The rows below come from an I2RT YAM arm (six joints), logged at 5 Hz.
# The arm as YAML. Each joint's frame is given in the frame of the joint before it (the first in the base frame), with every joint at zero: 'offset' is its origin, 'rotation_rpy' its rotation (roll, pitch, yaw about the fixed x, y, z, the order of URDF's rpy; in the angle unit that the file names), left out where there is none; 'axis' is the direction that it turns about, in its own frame. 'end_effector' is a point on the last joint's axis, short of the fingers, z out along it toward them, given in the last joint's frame.
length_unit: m
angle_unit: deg
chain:
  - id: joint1
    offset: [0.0, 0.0, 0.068]
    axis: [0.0, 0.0, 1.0]
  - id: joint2
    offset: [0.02, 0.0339, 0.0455]
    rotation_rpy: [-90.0, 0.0, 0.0]
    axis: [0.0, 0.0, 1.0]
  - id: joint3
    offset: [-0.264, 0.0, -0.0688]
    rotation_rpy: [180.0, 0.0, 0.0]
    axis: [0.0, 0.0, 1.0]
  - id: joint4
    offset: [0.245, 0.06, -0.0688]
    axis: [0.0, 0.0, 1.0]
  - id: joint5
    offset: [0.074, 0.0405, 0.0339]
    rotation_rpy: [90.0, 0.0, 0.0]
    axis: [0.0, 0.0, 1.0]
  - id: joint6
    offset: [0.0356, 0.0, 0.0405]
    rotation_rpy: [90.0, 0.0, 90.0]
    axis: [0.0, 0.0, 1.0]
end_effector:
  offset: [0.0, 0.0, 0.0]
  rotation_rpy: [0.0, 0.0, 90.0]
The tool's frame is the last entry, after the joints.
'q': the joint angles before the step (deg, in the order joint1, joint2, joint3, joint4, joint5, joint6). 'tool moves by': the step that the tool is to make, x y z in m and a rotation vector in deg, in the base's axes. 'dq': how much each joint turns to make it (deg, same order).
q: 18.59, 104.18, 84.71, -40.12, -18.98, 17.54
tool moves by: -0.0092, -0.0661, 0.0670, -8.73, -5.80, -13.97
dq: -8.35, -7.03, 6.42, -10.10, 11.36, -0.48
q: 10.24, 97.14, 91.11, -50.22, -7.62, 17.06
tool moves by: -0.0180, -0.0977, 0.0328, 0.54, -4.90, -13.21
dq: -16.03, -5.58, 0.33, -1.31, -1.94, -2.09
